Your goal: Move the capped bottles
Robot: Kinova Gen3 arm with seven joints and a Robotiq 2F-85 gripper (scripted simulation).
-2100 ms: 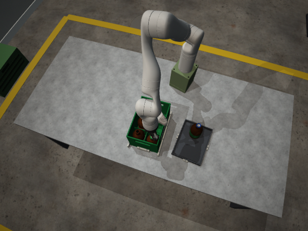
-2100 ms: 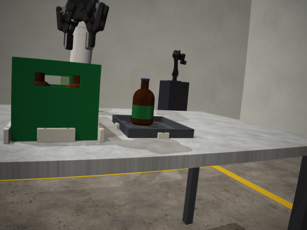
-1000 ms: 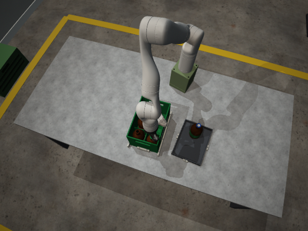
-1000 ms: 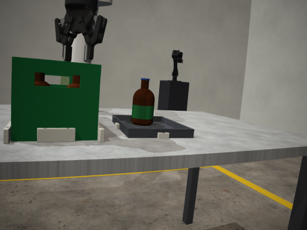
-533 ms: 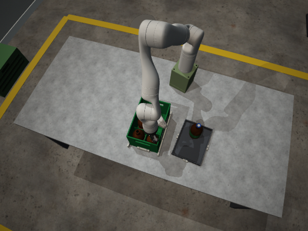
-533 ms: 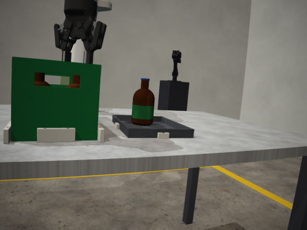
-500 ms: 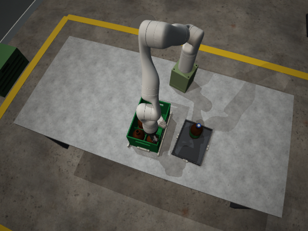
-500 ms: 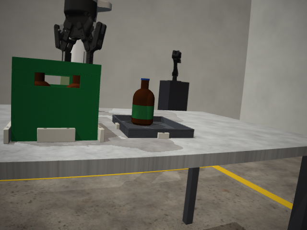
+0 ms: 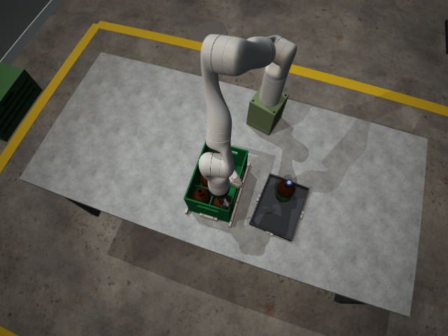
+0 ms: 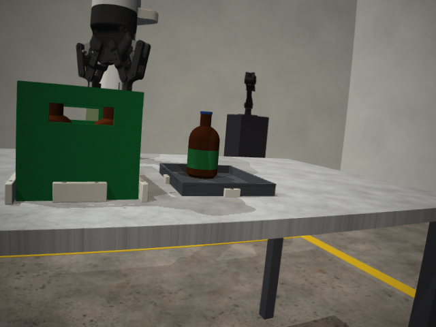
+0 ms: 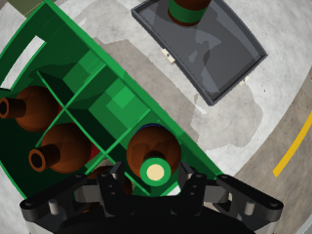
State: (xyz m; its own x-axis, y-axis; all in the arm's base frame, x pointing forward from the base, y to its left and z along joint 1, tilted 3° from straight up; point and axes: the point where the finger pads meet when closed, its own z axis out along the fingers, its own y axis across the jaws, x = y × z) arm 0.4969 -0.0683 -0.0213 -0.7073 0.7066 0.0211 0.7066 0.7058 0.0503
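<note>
My gripper is now 90 mm past the crate, 40 mm to the left of it and 80 mm above it. Round my hand: tray (90 mm behind, 240 mm to the left, 150 mm below).
</note>
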